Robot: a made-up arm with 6 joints. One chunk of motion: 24 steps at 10 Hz.
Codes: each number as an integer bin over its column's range. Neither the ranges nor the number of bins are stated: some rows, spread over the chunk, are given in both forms.
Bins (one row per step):
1: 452 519 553 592 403 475
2: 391 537 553 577 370 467
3: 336 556 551 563 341 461
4: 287 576 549 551 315 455
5: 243 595 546 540 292 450
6: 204 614 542 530 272 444
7: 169 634 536 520 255 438
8: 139 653 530 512 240 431
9: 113 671 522 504 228 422
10: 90 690 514 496 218 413
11: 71 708 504 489 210 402
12: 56 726 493 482 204 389
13: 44 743 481 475 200 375
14: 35 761 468 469 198 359
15: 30 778 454 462 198 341
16: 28 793 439 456 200 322
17: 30 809 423 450 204 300
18: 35 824 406 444 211 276
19: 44 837 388 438 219 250
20: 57 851 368 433 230 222
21: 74 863 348 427 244 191
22: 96 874 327 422 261 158
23: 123 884 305 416 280 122
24: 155 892 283 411 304 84
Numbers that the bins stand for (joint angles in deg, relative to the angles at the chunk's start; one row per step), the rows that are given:
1: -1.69 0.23 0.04 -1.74 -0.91 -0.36
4: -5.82 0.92 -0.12 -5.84 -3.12 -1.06
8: -9.52 1.84 -0.84 -9.75 -4.99 -1.90
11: -11.22 2.50 -1.83 -12.05 -5.74 -2.92
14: -12.12 3.14 -3.20 -14.05 -6.05 -4.42
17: -12.25 3.72 -4.91 -15.95 -5.89 -6.49
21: -11.15 4.37 -7.76 -18.26 -4.89 -10.31
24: -9.12 4.71 -10.24 -19.86 -3.39 -14.06
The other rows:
2: -3.22 0.45 0.04 -3.24 -1.74 -0.64
3: -4.59 0.68 -0.04 -4.64 -2.47 -0.85
5: -6.92 1.15 -0.23 -6.95 -3.69 -1.23
6: -7.89 1.38 -0.38 -7.95 -4.19 -1.44
7: -8.77 1.62 -0.61 -8.95 -4.62 -1.65
9: -10.17 2.06 -1.14 -10.55 -5.29 -2.22
10: -10.75 2.29 -1.45 -11.35 -5.54 -2.53
12: -11.60 2.72 -2.25 -12.75 -5.89 -3.37
13: -11.90 2.92 -2.70 -13.45 -5.99 -3.86
15: -12.25 3.35 -3.73 -14.75 -6.05 -5.05
16: -12.30 3.53 -4.30 -15.35 -5.99 -5.72
18: -12.12 3.90 -5.56 -16.56 -5.72 -7.33
19: -11.90 4.05 -6.24 -17.16 -5.52 -8.24
20: -11.57 4.22 -7.00 -17.66 -5.24 -9.22
22: -10.60 4.50 -8.56 -18.76 -4.47 -11.46
23: -9.92 4.62 -9.40 -19.36 -3.99 -12.73

